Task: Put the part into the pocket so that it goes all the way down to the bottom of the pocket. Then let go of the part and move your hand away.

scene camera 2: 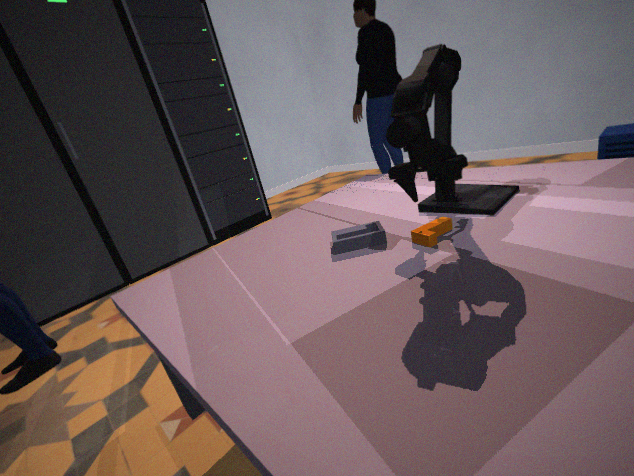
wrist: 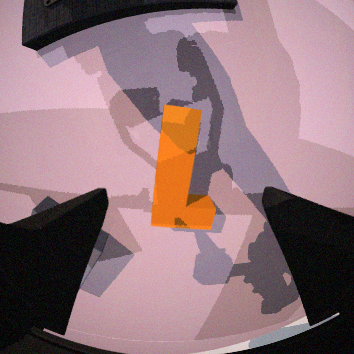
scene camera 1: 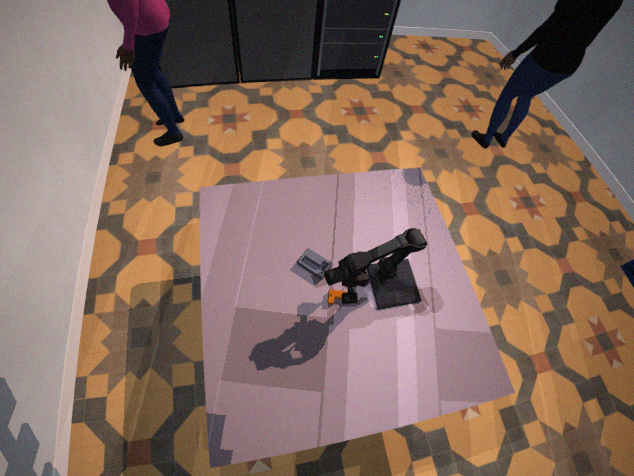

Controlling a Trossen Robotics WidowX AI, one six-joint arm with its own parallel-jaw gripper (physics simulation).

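Frame: origin at the arm's base, x right, y ahead, z up, level; metres.
Where they show: gripper, between the fingertips: (scene camera 2: 431, 201) (wrist: 186, 195) (scene camera 1: 345, 290); arm's base, origin of its link: (scene camera 1: 383, 273).
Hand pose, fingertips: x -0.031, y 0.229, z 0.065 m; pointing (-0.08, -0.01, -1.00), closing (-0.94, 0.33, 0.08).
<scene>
Things, the pixels of their centre, and the offset from my fingertips. "spot": a spot on its surface instead. Level surfaces: height alone.
- orange L-shaped part, middle of its body: (wrist: 188, 169) (scene camera 2: 436, 231) (scene camera 1: 340, 298) dy +0.013, dx -0.008, dz -0.074 m
- grey block with the pocket, middle of its body: (wrist: 58, 256) (scene camera 2: 357, 237) (scene camera 1: 314, 263) dy +0.063, dx +0.190, dz -0.071 m
- block, a spot on its surface: (wrist: 47, 205) spot: dy -0.005, dx +0.152, dz -0.073 m
- pink table, height of its surface: dz -0.089 m
The orange L-shaped part (scene camera 1: 333, 296) (scene camera 2: 425, 236) (wrist: 172, 175) lies flat on the table. In the wrist view its long arm points up toward the robot base and its short foot points right. My gripper (scene camera 1: 355, 290) (scene camera 2: 431, 192) (wrist: 186, 195) is open and empty above the part, with the fingertips on either side of it in the wrist view. The grey block with the pocket (scene camera 1: 309, 252) (scene camera 2: 353, 249) stands apart from the part, to its upper left in scene camera 1. In the wrist view the left finger hides most of the block (wrist: 47, 205).
The black base plate (scene camera 1: 394, 292) (scene camera 2: 468, 199) (wrist: 120, 12) of the arm is close to the part. The pink table (scene camera 1: 266, 420) (scene camera 2: 245, 409) carries the arm's dark shadow. Two people and dark server cabinets (scene camera 1: 276, 40) (scene camera 2: 76, 153) stand beyond the table.
</scene>
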